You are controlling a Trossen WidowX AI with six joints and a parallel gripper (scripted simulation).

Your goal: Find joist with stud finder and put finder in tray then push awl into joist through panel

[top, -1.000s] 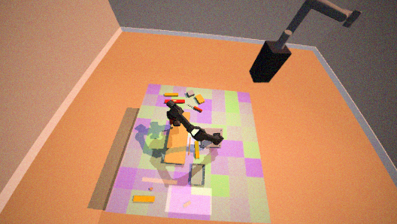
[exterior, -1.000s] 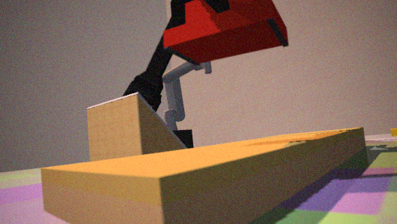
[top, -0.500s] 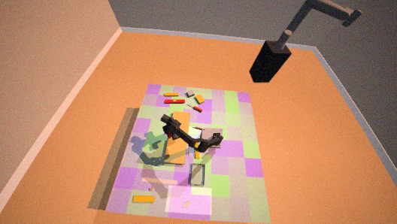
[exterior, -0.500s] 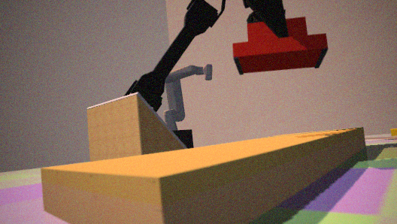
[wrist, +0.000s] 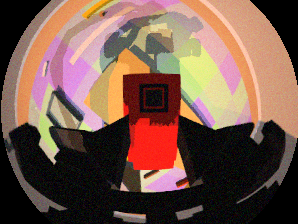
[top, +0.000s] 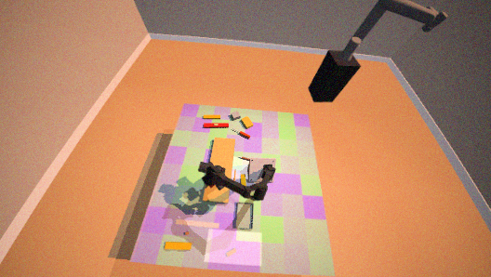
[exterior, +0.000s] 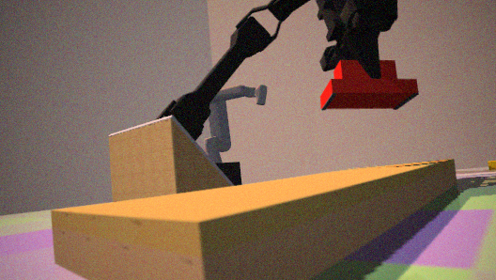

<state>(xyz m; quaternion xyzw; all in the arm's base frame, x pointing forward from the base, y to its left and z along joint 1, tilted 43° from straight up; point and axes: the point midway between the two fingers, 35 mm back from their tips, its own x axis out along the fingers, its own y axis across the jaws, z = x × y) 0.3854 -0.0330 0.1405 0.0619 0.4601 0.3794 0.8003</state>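
My gripper tip is 230 mm to the right of the grey tray, 200 mm past it and 150 mm above it. Also, from my gripper tip: red stud finder: 20 mm above, 10 mm to the left; pale strip: 260 mm to the left, 160 mm below, 130 mm ahead; awl: 220 mm behind, 200 mm to the right, 150 mm below.
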